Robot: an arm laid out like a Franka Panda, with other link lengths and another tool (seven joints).
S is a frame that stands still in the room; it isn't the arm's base.
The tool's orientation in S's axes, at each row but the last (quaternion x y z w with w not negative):
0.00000 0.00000 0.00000 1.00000
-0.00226 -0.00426 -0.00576 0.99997
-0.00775 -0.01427 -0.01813 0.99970
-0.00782 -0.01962 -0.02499 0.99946
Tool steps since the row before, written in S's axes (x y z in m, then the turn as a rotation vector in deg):
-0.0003 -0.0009 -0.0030 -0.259 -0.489 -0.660
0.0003 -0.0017 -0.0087 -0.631 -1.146 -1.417
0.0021 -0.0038 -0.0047 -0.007 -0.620 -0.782
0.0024 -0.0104 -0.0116 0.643 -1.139 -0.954
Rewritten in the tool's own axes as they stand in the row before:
-0.0003 -0.0009 -0.0030 -0.259 -0.489 -0.660
0.0002 -0.0017 -0.0087 -0.630 -1.147 -1.417
0.0021 -0.0037 -0.0048 -0.007 -0.608 -0.791
0.0025 -0.0101 -0.0119 0.660 -1.091 -0.997

